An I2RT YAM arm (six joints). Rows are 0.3 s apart.
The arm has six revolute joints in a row. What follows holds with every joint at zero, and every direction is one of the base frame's.
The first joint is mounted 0.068 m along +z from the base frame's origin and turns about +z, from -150 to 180 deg.
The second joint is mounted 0.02 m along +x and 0.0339 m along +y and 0.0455 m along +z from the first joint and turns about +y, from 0 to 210 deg.
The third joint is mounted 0.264 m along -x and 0.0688 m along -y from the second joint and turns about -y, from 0 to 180 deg.
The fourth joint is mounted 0.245 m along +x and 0.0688 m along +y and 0.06 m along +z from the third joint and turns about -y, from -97 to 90 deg.
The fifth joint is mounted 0.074 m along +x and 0.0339 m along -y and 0.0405 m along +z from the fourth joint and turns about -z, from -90 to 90 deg.
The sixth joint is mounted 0.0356 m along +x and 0.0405 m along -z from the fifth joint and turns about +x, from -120 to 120 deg.
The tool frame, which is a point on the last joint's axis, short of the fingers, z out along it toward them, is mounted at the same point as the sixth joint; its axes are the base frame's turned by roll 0, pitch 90 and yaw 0 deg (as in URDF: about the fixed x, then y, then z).
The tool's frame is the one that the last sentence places.
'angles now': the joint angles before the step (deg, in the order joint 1, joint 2, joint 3, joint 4, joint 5, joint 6). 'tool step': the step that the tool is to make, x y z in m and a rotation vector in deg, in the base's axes. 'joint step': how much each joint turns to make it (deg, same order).
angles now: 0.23, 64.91, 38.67, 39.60, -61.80, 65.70
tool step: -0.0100, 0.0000, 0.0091, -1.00, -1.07, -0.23
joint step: 0.01, -3.28, 0.70, -4.84, 0.01, -2.19
